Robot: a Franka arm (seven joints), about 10 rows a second.
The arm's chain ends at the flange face. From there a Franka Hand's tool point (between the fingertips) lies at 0.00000 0.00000 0.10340 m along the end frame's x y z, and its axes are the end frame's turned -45 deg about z.
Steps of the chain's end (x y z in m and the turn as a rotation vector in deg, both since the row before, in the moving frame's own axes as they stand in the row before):
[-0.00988 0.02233 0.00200 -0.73 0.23 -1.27]
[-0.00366 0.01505 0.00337 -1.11 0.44 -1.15]
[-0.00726 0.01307 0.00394 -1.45 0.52 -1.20]
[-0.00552 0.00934 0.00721 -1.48 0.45 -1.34]
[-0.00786 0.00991 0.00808 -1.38 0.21 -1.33]
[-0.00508 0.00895 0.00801 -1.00 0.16 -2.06]
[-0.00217 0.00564 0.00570 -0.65 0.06 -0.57]
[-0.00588 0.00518 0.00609 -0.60 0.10 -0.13]
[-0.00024 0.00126 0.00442 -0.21 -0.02 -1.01]
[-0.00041 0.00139 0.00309 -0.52 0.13 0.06]
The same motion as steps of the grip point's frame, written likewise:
[-0.02340 0.01004 0.00199 -0.68 -0.35 -1.27]
[-0.01406 0.01004 0.00335 -1.10 -0.47 -1.15]
[-0.01554 0.00663 0.00390 -1.39 -0.66 -1.20]
[-0.01179 0.00518 0.00717 -1.36 -0.73 -1.34]
[-0.01403 0.00350 0.00805 -1.12 -0.83 -1.33]
[-0.01097 0.00424 0.00799 -0.82 -0.59 -2.06]
[-0.00627 0.00336 0.00569 -0.50 -0.42 -0.57]
[-0.00846 0.00040 0.00608 -0.49 -0.35 -0.13]
[-0.00135 0.00097 0.00442 -0.13 -0.16 -1.01]
[-0.00177 0.00152 0.00309 -0.46 -0.28 0.06]

